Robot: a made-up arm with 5 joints.
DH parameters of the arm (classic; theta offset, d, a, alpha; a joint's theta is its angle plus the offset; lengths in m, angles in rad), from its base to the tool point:
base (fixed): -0.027 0 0.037 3.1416
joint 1: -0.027 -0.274 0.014 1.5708
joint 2: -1.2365 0 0.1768 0
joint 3: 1.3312 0 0.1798 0
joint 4: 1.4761 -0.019 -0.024 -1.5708
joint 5: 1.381 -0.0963 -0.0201 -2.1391
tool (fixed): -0.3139 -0.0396 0 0
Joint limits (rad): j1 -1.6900..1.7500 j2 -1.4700..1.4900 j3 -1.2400..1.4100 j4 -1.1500..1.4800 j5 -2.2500..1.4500
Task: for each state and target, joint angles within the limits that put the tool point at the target. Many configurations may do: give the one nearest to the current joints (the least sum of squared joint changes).
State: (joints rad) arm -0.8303 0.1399 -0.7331 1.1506 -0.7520
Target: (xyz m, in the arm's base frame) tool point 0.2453 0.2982 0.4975
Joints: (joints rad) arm -0.9082 0.3528 -0.9440 0.9270 -0.9257
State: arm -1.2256 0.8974 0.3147 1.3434 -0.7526
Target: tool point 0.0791 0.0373 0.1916
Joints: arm -0.4949 0.6437 1.0025 1.4800 -0.2642
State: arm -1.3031 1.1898 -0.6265 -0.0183 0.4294
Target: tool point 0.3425 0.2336 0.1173
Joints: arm -0.6800 1.1826 -0.5943 -0.0068 0.4908
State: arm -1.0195 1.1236 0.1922 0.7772 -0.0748
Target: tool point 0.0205 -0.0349 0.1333
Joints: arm -1.2478 1.4900 0.9482 0.6987 0.0724
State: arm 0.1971 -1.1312 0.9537 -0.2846 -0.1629
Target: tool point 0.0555 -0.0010 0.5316
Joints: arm 0.3400 -1.4700 0.7074 -0.5791 0.0292
